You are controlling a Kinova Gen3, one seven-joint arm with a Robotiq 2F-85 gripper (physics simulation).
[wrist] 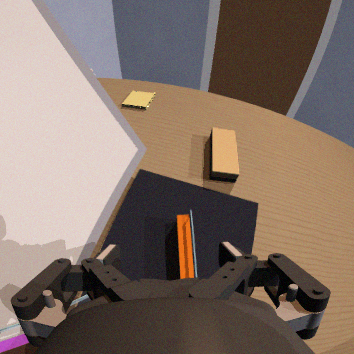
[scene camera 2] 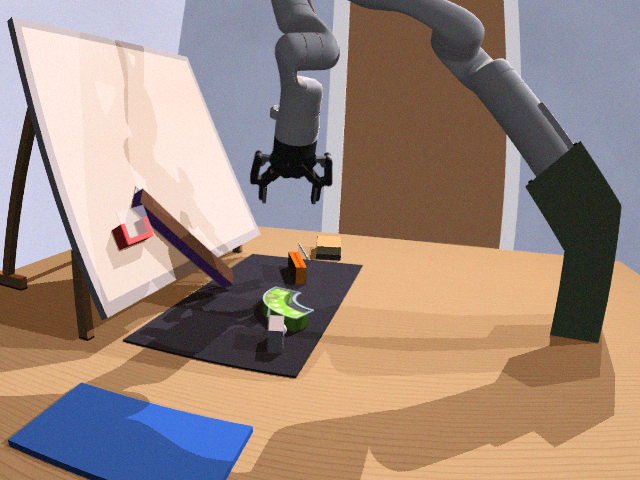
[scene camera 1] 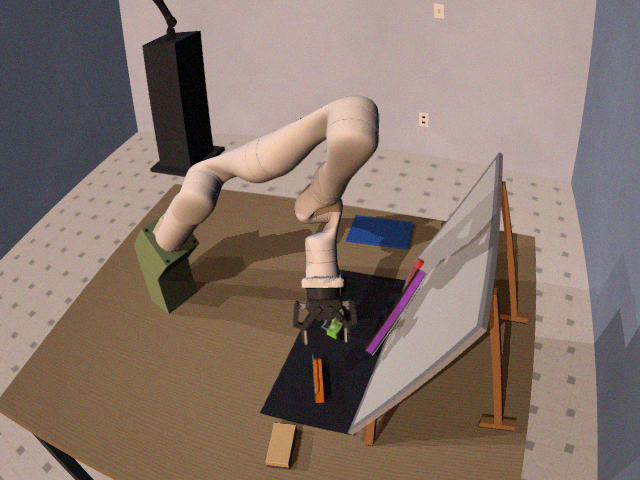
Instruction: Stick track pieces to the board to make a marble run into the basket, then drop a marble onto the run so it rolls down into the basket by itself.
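Places are measured from the arm's base along level axes (x ahead, y left, z up), in metres.
Pixels of known places: gripper, fingertip midpoint: (wrist: pixel 168 255) (scene camera 2: pixel 288 201) (scene camera 1: pixel 326 343); arm's base at its link origin: (scene camera 2: pixel 556 163) (scene camera 1: pixel 170 236).
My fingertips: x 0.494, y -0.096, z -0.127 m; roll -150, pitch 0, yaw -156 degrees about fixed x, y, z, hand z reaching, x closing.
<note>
Ahead of a thing's pixels: the offset from my fingertips to its middle. "pt": to the spot under its first point. Level surfaces: height alone.
The pale tilted board (scene camera 1: pixel 444 320) (scene camera 2: pixel 170 103) (wrist: pixel 55 125) carries a long purple track piece @(pt dx +0.120, dy +0.196, dz -0.040 m) (scene camera 1: pixel 397 311) (scene camera 2: pixel 178 240) (wrist: pixel 12 344), slanting across its lower part. A red U-shaped piece (scene camera 1: pixel 417 265) (scene camera 2: pixel 121 236) is on the board beside the purple piece's far end in scene camera 1. An orange track piece @(pt dx -0.005, dy -0.043, dz -0.114 m) (scene camera 1: pixel 319 382) (scene camera 2: pixel 297 268) (wrist: pixel 184 245) and a green curved piece (scene camera 1: pixel 334 329) (scene camera 2: pixel 296 322) lie on the black mat @(dz -0.146 m) (scene camera 1: pixel 289 397) (scene camera 2: pixel 206 346) (wrist: pixel 230 215). My gripper (scene camera 1: pixel 325 339) (scene camera 2: pixel 288 200) (wrist: pixel 168 255) is open and empty, pointing down high above the mat. Its fingers partly hide the green piece in scene camera 1.
A small grey block @(dx -0.103, dy +0.334, dz -0.120 m) (scene camera 2: pixel 276 338) stands beside the green piece, with a small pale round thing partly hidden behind it. A tan block @(dx -0.016, dy -0.255, dz -0.134 m) (scene camera 1: pixel 281 445) (scene camera 2: pixel 328 245) (wrist: pixel 224 152) lies beyond the mat. A blue mat @(dx -0.066, dy +0.650, dz -0.145 m) (scene camera 1: pixel 379 231) (scene camera 2: pixel 93 428) and a yellow pad @(dx +0.260, dy -0.374, dz -0.143 m) (wrist: pixel 139 99) lie on the table.
</note>
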